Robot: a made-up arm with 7 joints.
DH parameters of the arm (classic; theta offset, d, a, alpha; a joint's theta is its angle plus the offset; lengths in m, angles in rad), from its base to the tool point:
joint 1: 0 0.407 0 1.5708
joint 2: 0 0.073 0 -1.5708
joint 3: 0 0.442 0.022 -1.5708
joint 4: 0 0.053 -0.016 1.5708
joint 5: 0 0.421 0 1.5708
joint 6: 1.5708 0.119 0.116 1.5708
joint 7: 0 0.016 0 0
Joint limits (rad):
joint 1: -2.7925..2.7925
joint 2: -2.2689..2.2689
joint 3: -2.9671..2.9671
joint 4: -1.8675..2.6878
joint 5: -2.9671..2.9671
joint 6: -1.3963..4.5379
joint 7: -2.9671..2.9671
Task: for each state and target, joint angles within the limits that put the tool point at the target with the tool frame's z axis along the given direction. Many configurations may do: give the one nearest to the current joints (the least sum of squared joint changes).
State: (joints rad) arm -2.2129 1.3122 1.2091 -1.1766 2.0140 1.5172 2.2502
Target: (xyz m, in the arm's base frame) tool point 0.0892 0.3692 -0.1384 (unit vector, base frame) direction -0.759 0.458 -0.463
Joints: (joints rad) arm -2.7580 2.0609 0.7995 -1.8675 2.6697 1.6181 2.2502
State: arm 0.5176 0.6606 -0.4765 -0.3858 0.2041 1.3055 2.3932
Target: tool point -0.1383 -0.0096 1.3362 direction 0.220 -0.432 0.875
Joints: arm 0.0276 0.0242 -0.8626 -0.0393 -0.2118 1.0157 2.3932
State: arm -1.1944 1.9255 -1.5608 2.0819 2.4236 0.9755 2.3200
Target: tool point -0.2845 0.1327 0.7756 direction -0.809 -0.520 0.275
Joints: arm -1.7053 1.2894 -0.9838 1.9065 2.9505 1.7896 2.3200
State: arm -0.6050 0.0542 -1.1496 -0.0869 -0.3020 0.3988 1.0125
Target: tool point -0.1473 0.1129 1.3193 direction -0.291 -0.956 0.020
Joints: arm -0.2724 -0.0316 -0.8900 -0.3932 -0.7387 -0.2776 1.0125
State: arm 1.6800 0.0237 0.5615 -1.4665 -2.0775 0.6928 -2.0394
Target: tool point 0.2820 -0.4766 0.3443 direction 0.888 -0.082 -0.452
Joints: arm 1.8201 0.6177 0.5271 -1.7093 -1.7284 1.0722 -2.0394
